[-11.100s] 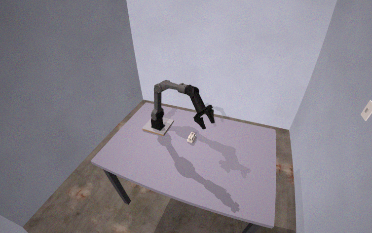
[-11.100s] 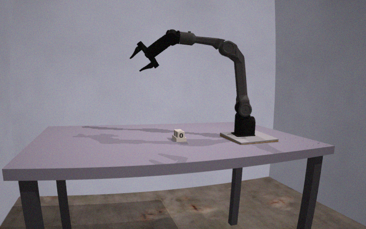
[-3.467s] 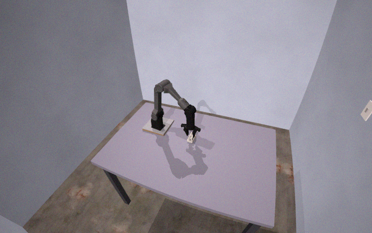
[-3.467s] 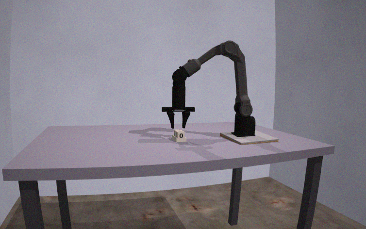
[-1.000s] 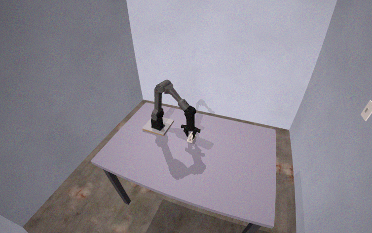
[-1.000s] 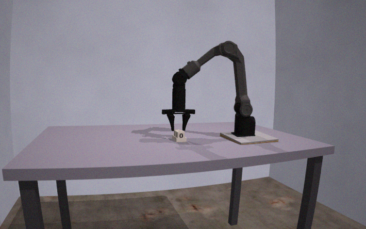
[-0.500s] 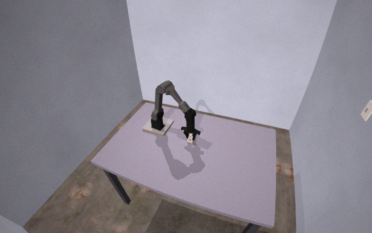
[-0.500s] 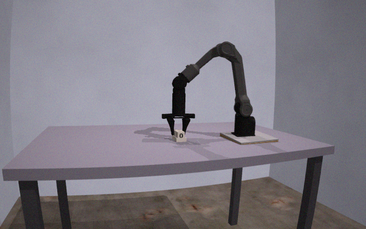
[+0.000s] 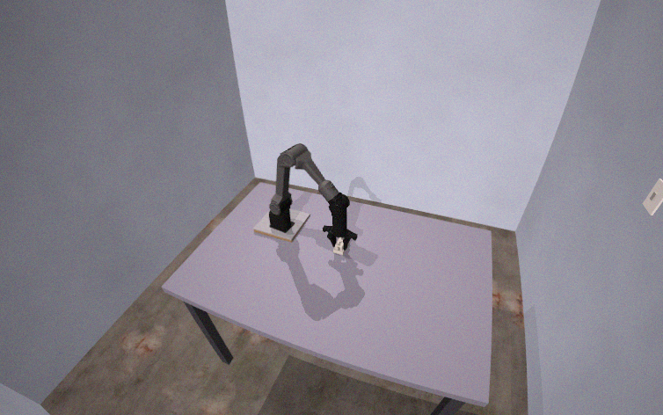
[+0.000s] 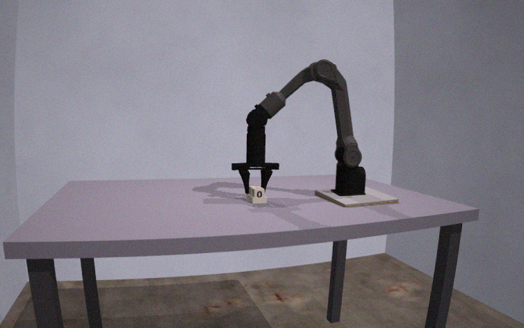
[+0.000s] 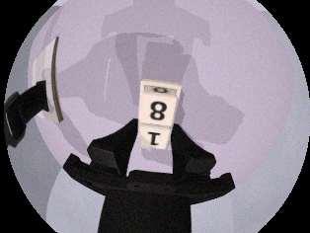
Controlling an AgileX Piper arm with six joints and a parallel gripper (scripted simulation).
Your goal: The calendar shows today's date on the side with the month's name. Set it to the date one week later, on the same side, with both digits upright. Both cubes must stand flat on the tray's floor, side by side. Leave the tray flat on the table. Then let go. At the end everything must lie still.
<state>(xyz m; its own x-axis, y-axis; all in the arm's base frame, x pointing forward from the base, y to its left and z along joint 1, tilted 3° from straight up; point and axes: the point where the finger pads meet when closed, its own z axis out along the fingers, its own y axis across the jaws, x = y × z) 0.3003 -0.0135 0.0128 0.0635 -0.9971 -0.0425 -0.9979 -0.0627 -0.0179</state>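
The tray is 2 cm to the left of my hand and 2 cm below it. The rest, counted from my hand: cream cube: 3 cm to the left.
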